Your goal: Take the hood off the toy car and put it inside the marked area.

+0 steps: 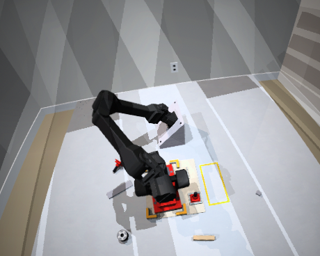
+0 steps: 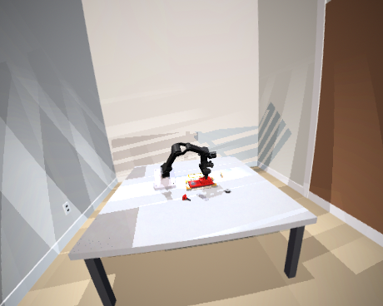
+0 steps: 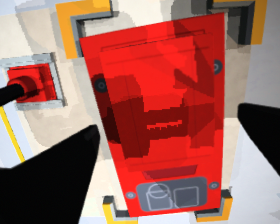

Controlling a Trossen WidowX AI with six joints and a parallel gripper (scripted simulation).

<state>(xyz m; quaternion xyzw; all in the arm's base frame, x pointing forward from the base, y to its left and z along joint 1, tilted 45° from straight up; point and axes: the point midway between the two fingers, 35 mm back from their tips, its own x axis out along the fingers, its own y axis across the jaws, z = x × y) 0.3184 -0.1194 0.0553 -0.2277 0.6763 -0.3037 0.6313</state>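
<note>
My gripper tip is 2 cm above the red hood. Also, from my gripper tip: wooden block (19 cm ahead, 9 cm to the left, 5 cm below); grey strip (9 cm behind, 19 cm to the right, 6 cm below).
</note>
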